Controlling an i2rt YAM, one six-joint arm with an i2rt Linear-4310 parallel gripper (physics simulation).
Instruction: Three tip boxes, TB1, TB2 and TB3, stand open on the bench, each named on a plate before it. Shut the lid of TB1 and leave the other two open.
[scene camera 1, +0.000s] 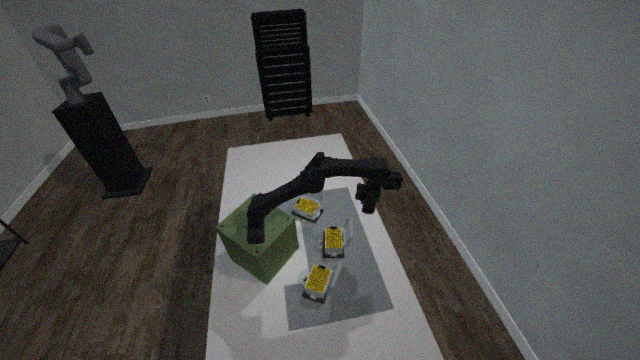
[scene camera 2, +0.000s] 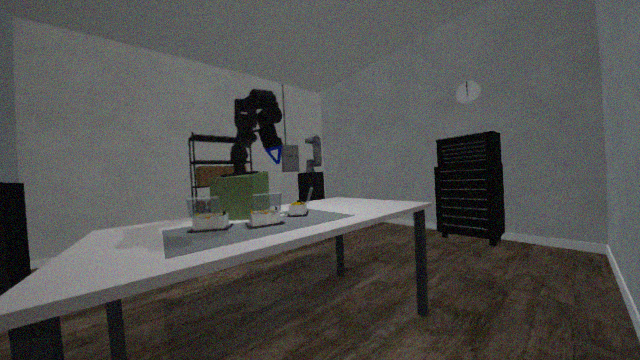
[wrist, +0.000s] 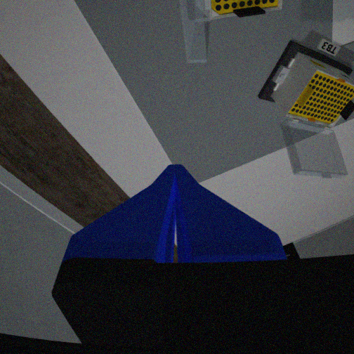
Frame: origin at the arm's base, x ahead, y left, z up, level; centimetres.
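Seen in the pictures: gripper, fingertip midpoint: (scene camera 1: 361, 202) (scene camera 2: 278, 163); arm's base, link origin: (scene camera 1: 256, 223) (scene camera 2: 240, 174).
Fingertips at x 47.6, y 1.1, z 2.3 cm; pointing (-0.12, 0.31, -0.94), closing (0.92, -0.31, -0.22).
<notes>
Offsets run from my fingertips to a thing's top centre. "*": to the spot under its first point. Level surfaces: height alone.
TB3 (scene camera 1: 307, 208) (scene camera 2: 298, 210) (wrist: 320, 97), with a readable plate, stands at the far end of the row; its clear lid @(* dx -13.7, dy +24.6, dz -15.3 cm) (scene camera 2: 310, 194) (wrist: 317, 152) is open. The middle box, TB1 @(dx -14.3, dy -1.5, dz -19.9 cm) (scene camera 1: 333, 241) (scene camera 2: 265, 217) (wrist: 245, 6), has its clear lid @(dx -6.6, dy -3.1, dz -11.2 cm) (scene camera 1: 349, 228) (scene camera 2: 272, 201) (wrist: 196, 42) standing open; its plate does not show readably. The nearest box, TB2 @(dx -25.3, dy -21.2, dz -19.9 cm) (scene camera 1: 318, 282) (scene camera 2: 210, 221), also has its lid @(dx -18.4, dy -25.0, dz -11.2 cm) (scene camera 1: 336, 275) (scene camera 2: 205, 204) raised. All three hold yellow tip racks. My gripper (scene camera 2: 278, 161) (wrist: 175, 175) is shut and empty, high above the bench and away from the boxes.
The arm stands on a green block (scene camera 1: 270, 255) (scene camera 2: 240, 195) beside the boxes. A grey mat @(dz -26.5 cm) (scene camera 1: 355, 295) (scene camera 2: 185, 245) lies under them on the white bench @(dz -26.8 cm) (scene camera 1: 400, 330) (scene camera 2: 100, 265). A black tool cabinet (scene camera 1: 284, 65) (scene camera 2: 469, 185) stands beyond the bench.
</notes>
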